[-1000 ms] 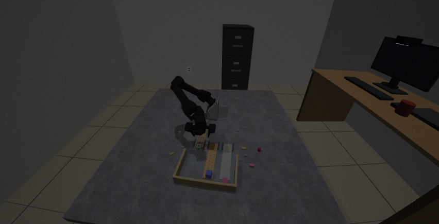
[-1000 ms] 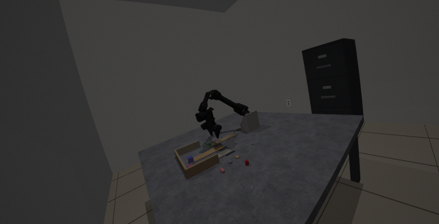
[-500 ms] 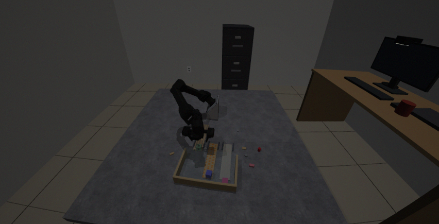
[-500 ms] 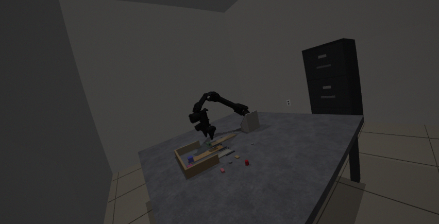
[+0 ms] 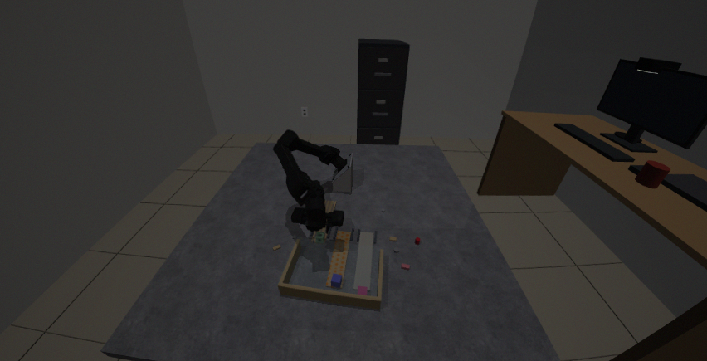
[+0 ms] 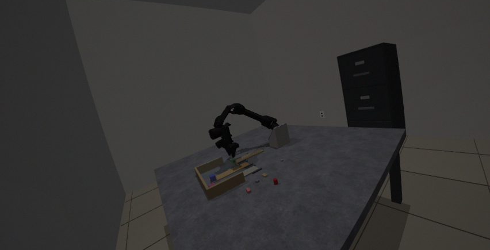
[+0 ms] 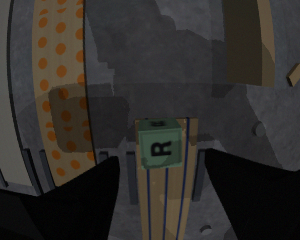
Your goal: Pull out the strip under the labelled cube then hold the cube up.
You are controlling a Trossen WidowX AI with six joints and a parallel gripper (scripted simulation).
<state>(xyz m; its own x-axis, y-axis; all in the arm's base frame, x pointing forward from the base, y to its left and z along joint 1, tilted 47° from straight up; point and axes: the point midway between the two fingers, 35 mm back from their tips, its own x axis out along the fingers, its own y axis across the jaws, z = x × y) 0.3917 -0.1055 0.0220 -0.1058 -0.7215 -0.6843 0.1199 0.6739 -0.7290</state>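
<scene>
The striped strip lies 11 cm behind my gripper tip, 1 cm to the left of it and 5 cm below it.
</scene>
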